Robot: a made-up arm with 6 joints.
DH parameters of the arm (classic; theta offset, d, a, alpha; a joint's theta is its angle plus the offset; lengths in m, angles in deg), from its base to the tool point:
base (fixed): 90 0.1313 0 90
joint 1: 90 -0.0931 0.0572 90
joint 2: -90 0.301 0.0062 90
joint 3: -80.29 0 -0.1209 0
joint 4: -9.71 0.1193 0.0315 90
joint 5: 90 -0.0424 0.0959 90
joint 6: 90 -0.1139 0.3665 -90
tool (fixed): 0 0.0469 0 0
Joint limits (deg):
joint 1: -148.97..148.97
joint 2: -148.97..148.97
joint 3: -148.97..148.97
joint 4: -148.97..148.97
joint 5: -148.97..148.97
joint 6: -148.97..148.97
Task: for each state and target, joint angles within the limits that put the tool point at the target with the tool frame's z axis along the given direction. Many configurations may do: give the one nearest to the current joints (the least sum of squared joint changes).
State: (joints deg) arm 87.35 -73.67 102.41 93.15 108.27 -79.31
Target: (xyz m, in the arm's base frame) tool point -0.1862 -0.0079 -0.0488 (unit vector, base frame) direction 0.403 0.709 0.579
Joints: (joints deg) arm 126.29 -113.13 98.30 80.17 98.85 -85.73
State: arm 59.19 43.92 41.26 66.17 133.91 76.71
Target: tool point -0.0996 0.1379 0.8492 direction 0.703 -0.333 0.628
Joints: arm 92.91 0.74 39.95 83.40 143.42 112.70
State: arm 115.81 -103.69 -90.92 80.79 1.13 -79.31
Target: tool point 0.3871 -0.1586 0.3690 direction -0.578 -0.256 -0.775
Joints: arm 91.17 -90.99 -49.95 117.70 3.06 -54.97
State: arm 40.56 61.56 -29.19 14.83 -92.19 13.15
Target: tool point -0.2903 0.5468 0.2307 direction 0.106 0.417 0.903
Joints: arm 31.77 79.49 -50.45 17.92 -78.22 -0.46
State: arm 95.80 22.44 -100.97 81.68 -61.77 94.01
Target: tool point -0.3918 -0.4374 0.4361 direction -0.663 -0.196 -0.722
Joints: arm 115.93 41.09 -92.96 63.22 -51.32 95.96
